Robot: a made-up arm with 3 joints.
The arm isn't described. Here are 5 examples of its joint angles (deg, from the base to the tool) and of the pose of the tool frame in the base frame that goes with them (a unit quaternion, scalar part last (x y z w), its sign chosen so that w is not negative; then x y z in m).
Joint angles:
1: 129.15 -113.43 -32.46
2: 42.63 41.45 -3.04
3: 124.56 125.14 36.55
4: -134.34 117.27 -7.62
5: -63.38 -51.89 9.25
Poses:
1: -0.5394 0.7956 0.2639 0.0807 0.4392 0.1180 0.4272
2: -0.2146 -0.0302 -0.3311 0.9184 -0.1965 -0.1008 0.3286
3: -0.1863 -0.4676 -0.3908 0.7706 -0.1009 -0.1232 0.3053
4: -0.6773 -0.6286 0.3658 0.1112 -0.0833 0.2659 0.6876
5: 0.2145 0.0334 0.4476 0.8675 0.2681 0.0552 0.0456
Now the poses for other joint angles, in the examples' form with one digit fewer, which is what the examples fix.
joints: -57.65 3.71 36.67
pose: 0.427 0.383 0.202 0.794 -0.028 0.096 -0.009
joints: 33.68 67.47 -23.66
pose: -0.109 -0.269 -0.478 0.829 -0.208 -0.005 0.155
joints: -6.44 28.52 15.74
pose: 0.178 0.253 -0.189 0.932 -0.155 -0.047 0.138
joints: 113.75 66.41 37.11
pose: -0.478 -0.094 -0.490 0.723 -0.231 0.036 0.520
